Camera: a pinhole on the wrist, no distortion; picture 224 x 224 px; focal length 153.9 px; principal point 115.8 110.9 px. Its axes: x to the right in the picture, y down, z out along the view. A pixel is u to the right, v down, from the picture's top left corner.
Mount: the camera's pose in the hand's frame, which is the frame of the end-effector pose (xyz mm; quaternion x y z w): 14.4 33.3 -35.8 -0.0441 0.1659 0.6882 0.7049
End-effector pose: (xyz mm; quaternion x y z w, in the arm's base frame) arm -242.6 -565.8 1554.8 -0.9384 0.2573 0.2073 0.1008
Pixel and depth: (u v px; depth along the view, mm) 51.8 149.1 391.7
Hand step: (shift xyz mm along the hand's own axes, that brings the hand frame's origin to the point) -13.1 -3.8 397.0
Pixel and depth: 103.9 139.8 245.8
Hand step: 11.6 88.8 208.8
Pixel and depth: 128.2 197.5 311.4
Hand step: -104.3 156.3 279.0
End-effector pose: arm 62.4 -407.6 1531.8 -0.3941 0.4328 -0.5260 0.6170
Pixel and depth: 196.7 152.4 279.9
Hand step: -11.8 258.9 196.8
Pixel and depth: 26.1 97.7 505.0
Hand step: 145.2 -103.4 518.9
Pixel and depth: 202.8 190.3 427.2
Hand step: -129.2 399.0 331.7
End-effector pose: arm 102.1 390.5 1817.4 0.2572 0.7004 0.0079 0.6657
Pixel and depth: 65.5 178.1 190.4
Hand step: -34.4 33.2 175.5
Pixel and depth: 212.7 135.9 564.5
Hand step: 21.0 541.4 406.0
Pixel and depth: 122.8 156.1 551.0
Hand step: -49.6 225.2 502.2
